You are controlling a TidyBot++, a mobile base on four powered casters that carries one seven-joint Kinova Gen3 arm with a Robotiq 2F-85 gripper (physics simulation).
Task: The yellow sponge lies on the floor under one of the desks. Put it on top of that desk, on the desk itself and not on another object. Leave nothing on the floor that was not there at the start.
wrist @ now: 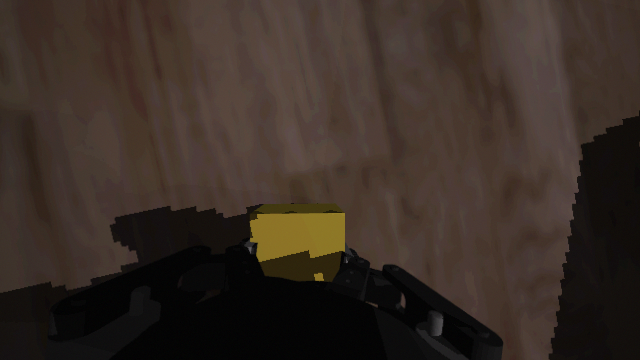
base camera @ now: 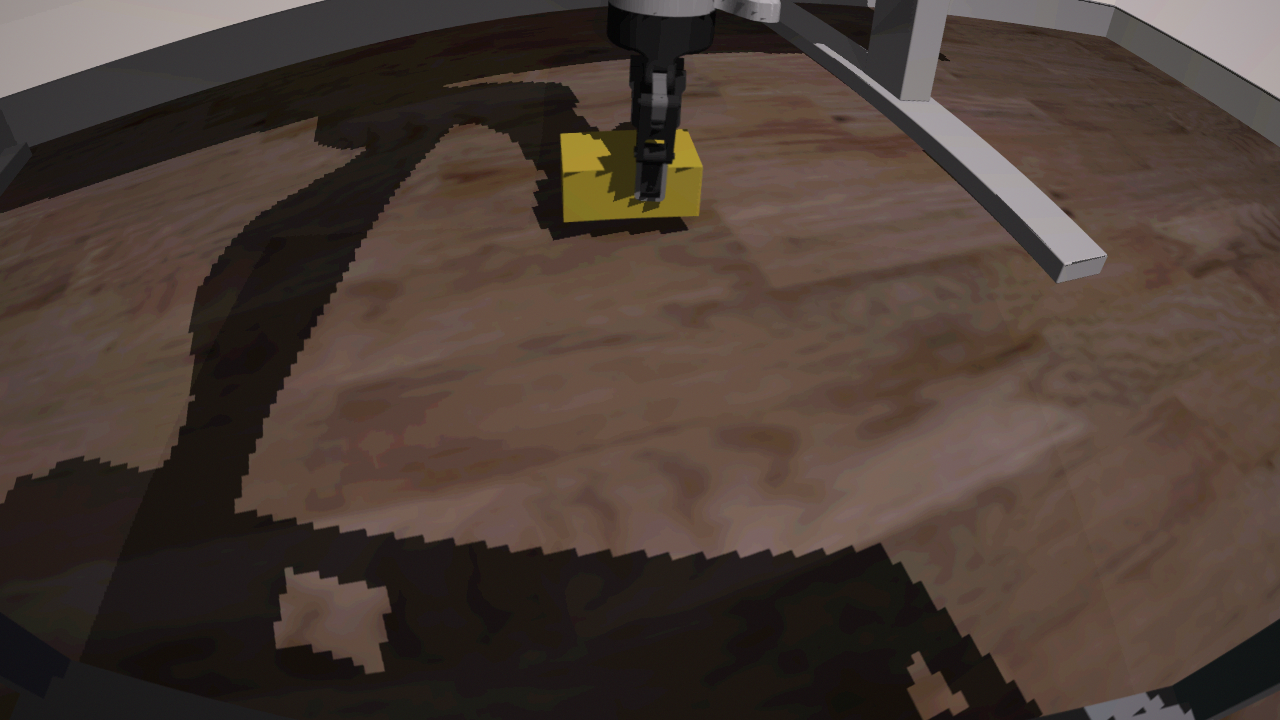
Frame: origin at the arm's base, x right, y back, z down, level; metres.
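Seen in the pictures: gripper, fingertip midpoint: (wrist: pixel 299 249) (base camera: pixel 648 177).
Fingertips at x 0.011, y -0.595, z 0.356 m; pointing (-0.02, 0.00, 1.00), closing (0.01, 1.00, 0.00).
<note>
Pixels of each thing's middle, then the offset from my fingertips to it. "spot": a spot on its surface instead. Level surfaces: height alone.
- yellow sponge, body centre: (base camera: pixel 627 172) (wrist: pixel 299 272) dx -0.016, dy +0.002, dz -0.005 m
- light grey desk foot, surface spot: (base camera: pixel 998 179) spot: dx +0.364, dy -0.098, dz +0.015 m
- upright leg, surface spot: (base camera: pixel 921 53) spot: dx +0.315, dy -0.264, dz -0.053 m
- wooden floor, its level: dz +0.040 m
The yellow sponge (base camera: pixel 590 198) (wrist: pixel 300 230) is a block between the gripper's fingers. In the base view it is at the upper middle, level and a little above the wooden floor, with a strip of shadow below its front edge. My gripper (base camera: pixel 650 184) (wrist: pixel 299 249) points down and is shut on the sponge, with one finger on each side of it in the wrist view. A light grey desk foot (base camera: pixel 998 179) with an upright leg (base camera: pixel 921 53) stands to the right of the sponge in the base view. The desk's top does not show.
Grey low walls (base camera: pixel 268 53) (base camera: pixel 1190 80) run along the back and the right in the base view. Part of another grey object (base camera: pixel 10 161) shows at the left edge. The arm's dark shadow (base camera: pixel 232 358) falls across the wooden floor (base camera: pixel 626 376) on the left.
</note>
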